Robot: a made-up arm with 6 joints.
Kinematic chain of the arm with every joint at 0, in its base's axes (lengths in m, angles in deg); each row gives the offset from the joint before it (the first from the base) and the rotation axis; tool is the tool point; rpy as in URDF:
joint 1: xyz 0 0 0.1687 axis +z
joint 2: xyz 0 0 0 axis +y
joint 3: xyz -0.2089 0 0.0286 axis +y
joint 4: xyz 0.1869 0 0.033 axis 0.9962 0 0.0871
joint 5: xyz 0 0 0 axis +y
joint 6: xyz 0.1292 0 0.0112 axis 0.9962 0 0.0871
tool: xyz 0 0 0 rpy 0 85 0
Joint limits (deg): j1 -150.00..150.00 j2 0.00..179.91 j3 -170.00..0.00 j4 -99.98..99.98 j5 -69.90..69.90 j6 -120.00..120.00
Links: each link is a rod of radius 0.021 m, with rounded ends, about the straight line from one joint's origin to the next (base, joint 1, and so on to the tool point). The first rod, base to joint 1, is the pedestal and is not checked.
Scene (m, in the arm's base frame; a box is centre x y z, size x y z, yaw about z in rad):
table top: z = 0
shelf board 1: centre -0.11 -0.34 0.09 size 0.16 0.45 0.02 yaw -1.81
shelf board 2: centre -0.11 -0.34 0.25 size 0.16 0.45 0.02 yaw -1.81
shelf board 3: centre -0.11 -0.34 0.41 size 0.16 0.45 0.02 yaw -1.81
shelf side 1: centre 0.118 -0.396 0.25 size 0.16 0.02 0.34 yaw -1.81
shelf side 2: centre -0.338 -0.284 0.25 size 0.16 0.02 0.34 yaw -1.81
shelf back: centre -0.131 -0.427 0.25 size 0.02 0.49 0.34 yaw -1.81
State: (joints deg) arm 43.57 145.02 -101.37 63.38 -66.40 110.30
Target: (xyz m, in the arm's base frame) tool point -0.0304 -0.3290 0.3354
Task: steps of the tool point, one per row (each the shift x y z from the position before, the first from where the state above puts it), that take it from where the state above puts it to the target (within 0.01 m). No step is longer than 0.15 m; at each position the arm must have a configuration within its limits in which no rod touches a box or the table.
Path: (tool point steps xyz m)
1: 0.0223 -0.1119 0.0472
2: -0.0156 -0.1106 0.0409
3: -0.0496 -0.0958 0.0332
4: -0.0750 -0.0706 0.0249
5: -0.0887 -0.0394 0.0158
6: -0.0900 -0.0070 0.0067
7: -0.0799 0.0213 -0.0023
8: -0.0017 -0.0405 0.0112
9: -0.0098 -0.0436 0.0000
10: -0.0195 -0.0430 -0.0112

